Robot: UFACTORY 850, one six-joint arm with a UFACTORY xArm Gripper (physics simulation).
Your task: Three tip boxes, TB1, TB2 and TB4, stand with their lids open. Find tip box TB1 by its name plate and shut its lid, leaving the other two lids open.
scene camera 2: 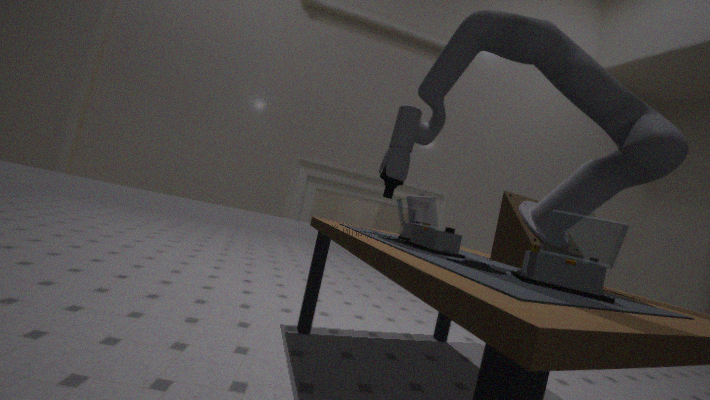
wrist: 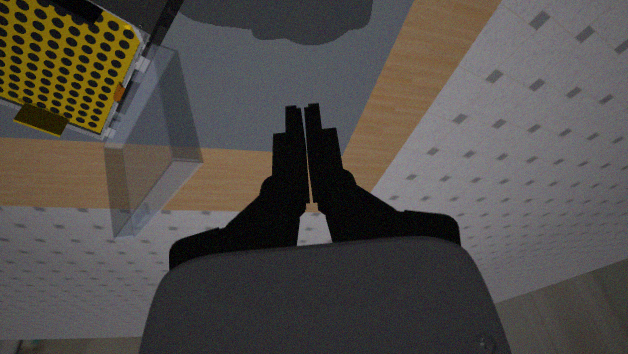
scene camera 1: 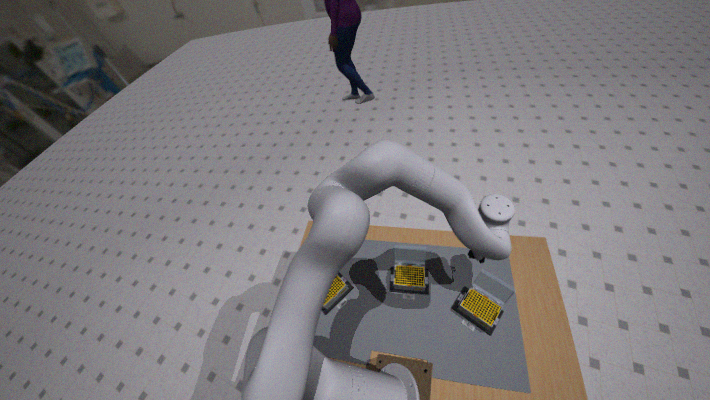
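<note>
The right tip box has a yellow rack, and its clear lid stands open. The middle box also has its lid open. The left box is partly behind the arm, which hides its lid. Two open boxes show in scene camera 2; I cannot tell which they are. The name plates are unreadable. My gripper is shut and empty. It hangs above the mat, beside the right box's open lid and apart from it.
A grey mat lies on the wooden table. The arm's base stands by a wooden mounting panel. The table's edges show near the fingers in the wrist view. A person stands on the floor beyond.
</note>
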